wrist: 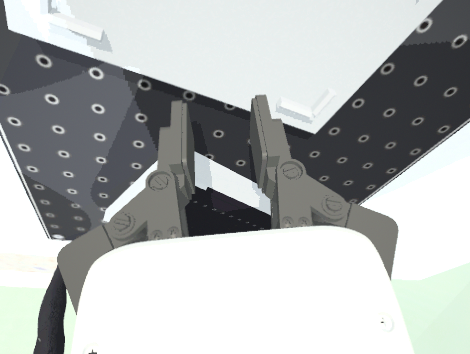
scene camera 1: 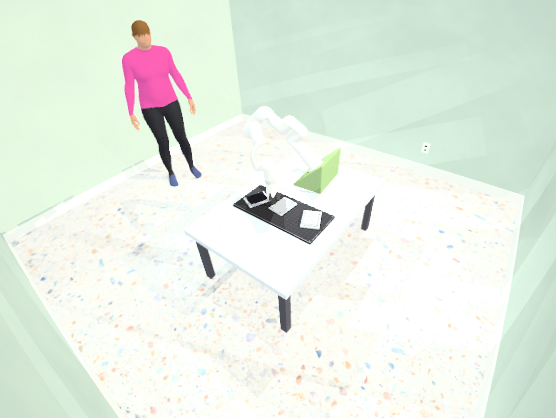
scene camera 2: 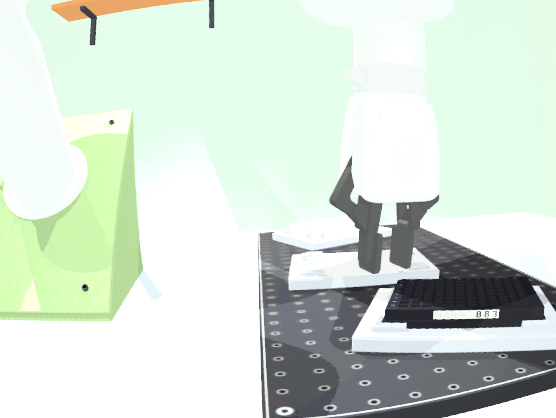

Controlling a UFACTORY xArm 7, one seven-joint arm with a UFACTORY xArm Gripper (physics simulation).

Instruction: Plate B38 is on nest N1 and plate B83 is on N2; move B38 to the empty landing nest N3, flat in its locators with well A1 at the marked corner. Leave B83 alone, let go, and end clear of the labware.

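Note:
A black well plate labelled B83 (scene camera 1: 257, 198) (scene camera 2: 460, 296) (wrist: 225, 216) sits flat on its white nest (scene camera 1: 259, 204) (scene camera 2: 370, 344) (wrist: 230, 181). A second white nest (scene camera 1: 283, 206) (scene camera 2: 310, 282) (wrist: 200, 50), in the middle, shows a bare top with small raised locators. A third white nest (scene camera 1: 311, 220) (scene camera 2: 312, 243) stands at the far end; whether a pale plate is on it is unclear. No B38 label is readable. My gripper (scene camera 1: 271, 197) (scene camera 2: 386, 265) (wrist: 220, 117) is partly open and empty, fingers down, near the middle nest on the B83 side. Fingertip height is unclear.
The nests stand on a black perforated board (scene camera 1: 285, 223) (scene camera 2: 295, 360) (wrist: 75, 120) on a white table (scene camera 1: 260, 255). A green wedge-shaped base (scene camera 1: 327, 172) (scene camera 2: 95, 250) stands beside the board under the arm. A person in pink (scene camera 1: 154, 75) stands behind the table.

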